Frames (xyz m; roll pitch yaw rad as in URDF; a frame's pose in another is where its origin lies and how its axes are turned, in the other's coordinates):
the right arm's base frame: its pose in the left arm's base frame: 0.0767 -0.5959 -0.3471 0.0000 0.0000 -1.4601
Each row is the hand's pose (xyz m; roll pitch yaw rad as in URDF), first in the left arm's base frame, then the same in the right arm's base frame.
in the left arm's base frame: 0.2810 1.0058 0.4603 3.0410 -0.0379 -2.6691
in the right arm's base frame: -1.5693 0.3800 0.8074 3.0410 -0.0379 -1.2090
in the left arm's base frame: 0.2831 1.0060 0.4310 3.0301 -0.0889 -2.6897
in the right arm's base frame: -1.5693 0.3821 0.7781 3.0301 -0.0889 -1.2296
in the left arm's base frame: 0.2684 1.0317 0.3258 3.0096 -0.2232 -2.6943
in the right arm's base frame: -1.5965 0.3703 0.6729 3.0096 -0.2232 -1.2342
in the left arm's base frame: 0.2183 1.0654 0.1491 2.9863 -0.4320 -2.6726
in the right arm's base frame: -1.6355 0.3243 0.4962 2.9863 -0.4320 -1.2125
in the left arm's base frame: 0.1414 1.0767 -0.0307 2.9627 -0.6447 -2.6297
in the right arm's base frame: -1.6552 0.2491 0.3164 2.9627 -0.6447 -1.1696
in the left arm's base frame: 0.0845 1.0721 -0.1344 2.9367 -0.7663 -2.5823
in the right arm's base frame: -1.6569 0.1920 0.2127 2.9367 -0.7663 -1.1222
